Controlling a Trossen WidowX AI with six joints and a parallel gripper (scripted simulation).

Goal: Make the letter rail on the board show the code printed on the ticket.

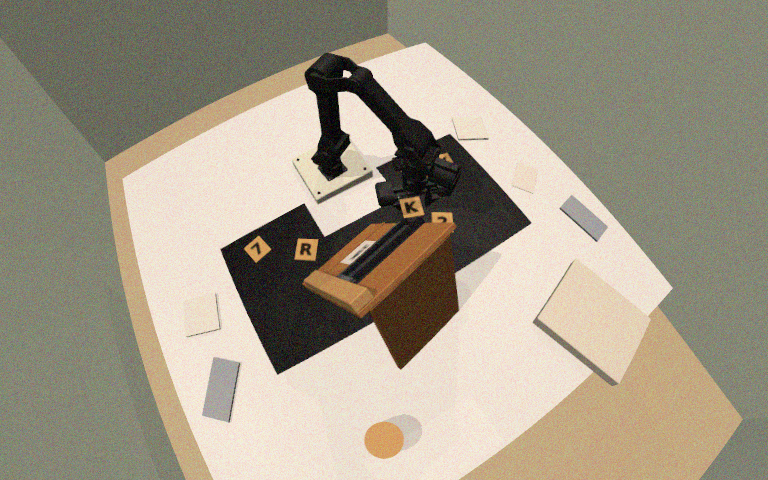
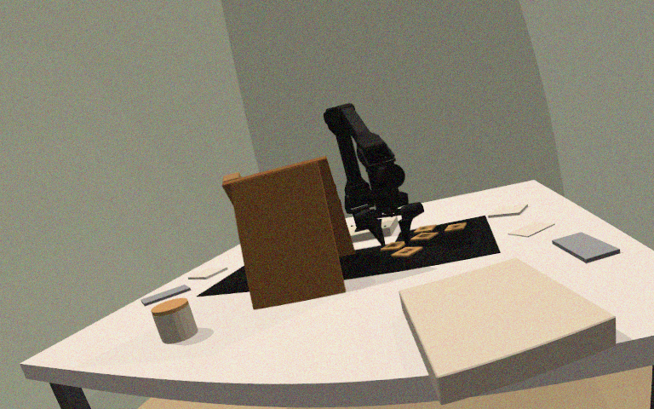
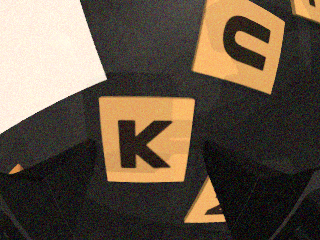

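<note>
Right now the k tile is right at my gripper tip. From my gripper tip the other things lie so: letter tile: 8 cm ahead, 3 cm to the left; black mat: 2 cm behind, 12 cm to the right, 1 cm below; white ticket: 6 cm ahead, 21 cm to the right, 9 cm above.
</note>
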